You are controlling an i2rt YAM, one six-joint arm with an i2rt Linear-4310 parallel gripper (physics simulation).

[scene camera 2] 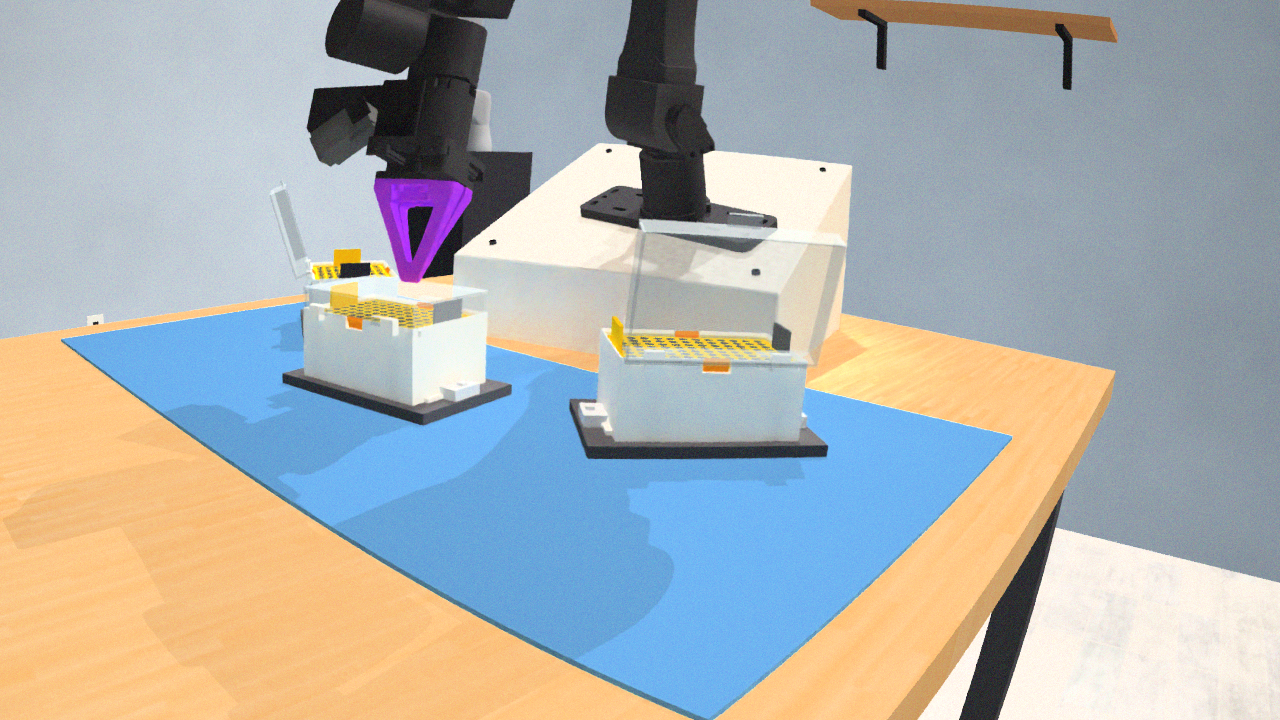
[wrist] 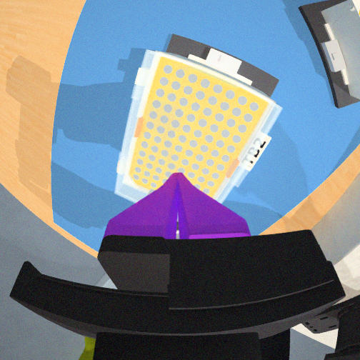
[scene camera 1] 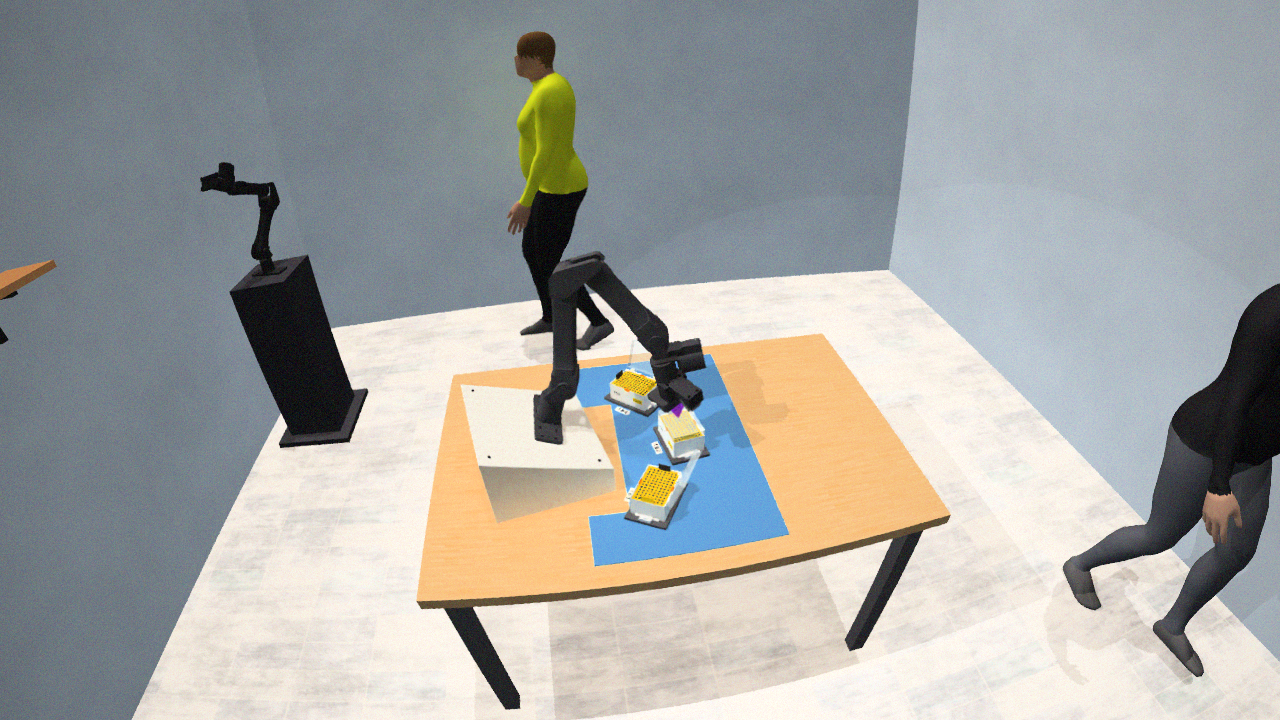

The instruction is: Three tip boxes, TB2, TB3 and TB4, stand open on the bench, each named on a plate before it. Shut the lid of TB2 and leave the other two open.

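Places are measured from the arm's base along level axes (x left, y back, z up), in metres.
Pixels of known places: gripper, between the fingertips: (scene camera 2: 409, 282) (scene camera 1: 677, 415); arm's base, origin of its link: (scene camera 2: 676, 220) (scene camera 1: 547, 419).
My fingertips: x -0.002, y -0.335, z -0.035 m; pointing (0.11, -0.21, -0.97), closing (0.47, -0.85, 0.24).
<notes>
Ahead of a thing's pixels: the offset from my fingertips to its top centre. "spot": to the spot under its first point. Level surfaces: height alone.
TB2 {dx -0.015, dy +0.005, dz -0.005 m} (scene camera 1: 682, 438) (scene camera 2: 358, 358) (wrist: 200, 125) is the middle white box with a yellow perforated rack; its name plate (wrist: 256, 150) reads TB2. Its clear lid {spot: dx +0.044, dy +0.013, dz -0.005 m} (scene camera 2: 460, 295) lies down over the rack, apparently flat; whether it is fully seated I cannot tell. My purple gripper (scene camera 1: 678, 410) (scene camera 2: 410, 279) (wrist: 177, 180) is shut and empty, its tips at or just above the lid top. The box on the right in scene camera 2 (scene camera 1: 656, 492) (scene camera 2: 702, 398) and the far box (scene camera 1: 633, 390) (scene camera 2: 349, 271) have raised lids. Their names are unreadable.
The boxes stand on dark bases on a blue mat {dz -0.083 m} (scene camera 1: 742, 501) (scene camera 2: 501, 537) on the wooden table {dz -0.085 m} (scene camera 1: 832, 429). The arm's pale plinth (scene camera 1: 554, 488) (scene camera 2: 528, 300) stands beside the mat. Part of a neighbouring box's dark base (wrist: 320, 52) shows at the wrist view's upper right.
</notes>
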